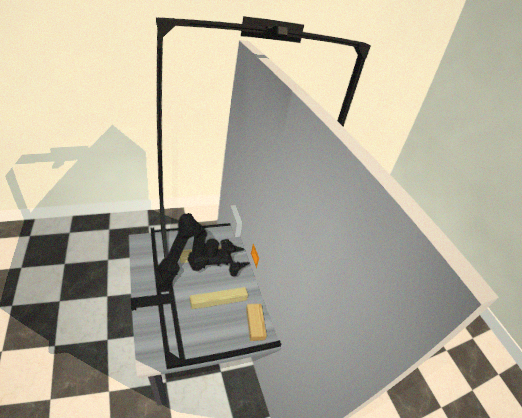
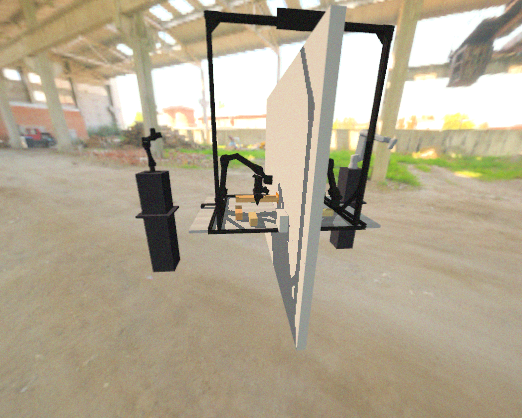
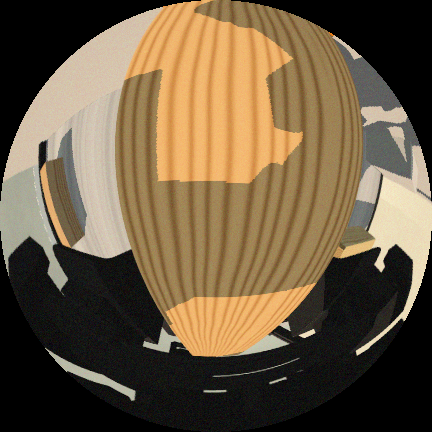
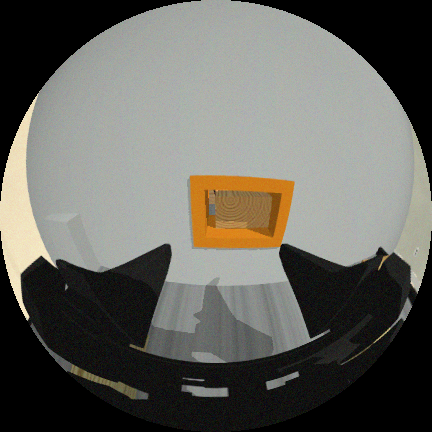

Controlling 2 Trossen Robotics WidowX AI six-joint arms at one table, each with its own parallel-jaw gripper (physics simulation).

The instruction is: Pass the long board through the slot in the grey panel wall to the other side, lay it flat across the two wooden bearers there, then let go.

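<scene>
The long board is level, and its front end reaches the slot on the left arm's side. Its end face shows in the opening of the orange slot frame in the grey panel wall; how deep it sits is unclear. My left gripper is shut on the board. My right gripper is open and empty, facing the slot from the other side. There, one pale bearer lies clear and the other bearer is partly hidden by my right arm.
A light orange block lies near the wall on the right arm's side. Two blocks, one beside the other, lie below the board. A pale upright piece stands by the wall. Black frame bars edge the table.
</scene>
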